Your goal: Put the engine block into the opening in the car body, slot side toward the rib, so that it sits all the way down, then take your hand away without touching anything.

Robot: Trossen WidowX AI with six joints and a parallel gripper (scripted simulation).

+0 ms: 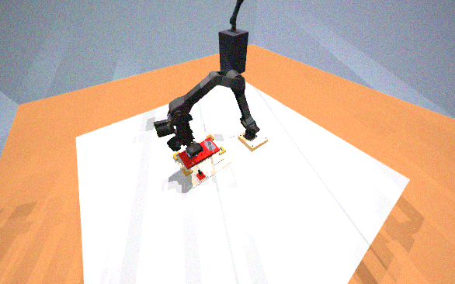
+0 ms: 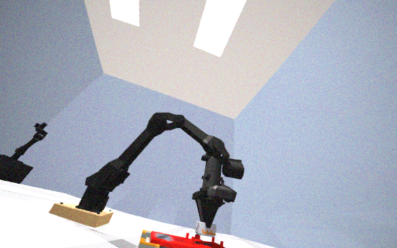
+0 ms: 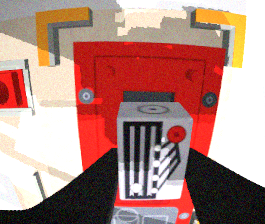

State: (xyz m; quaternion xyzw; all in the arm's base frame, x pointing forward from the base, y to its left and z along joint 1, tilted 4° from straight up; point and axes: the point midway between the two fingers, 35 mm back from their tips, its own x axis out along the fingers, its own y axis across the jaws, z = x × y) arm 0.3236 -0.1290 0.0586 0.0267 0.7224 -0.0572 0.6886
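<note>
Now: the engine block 10 mm below my gripper tip.
</note>
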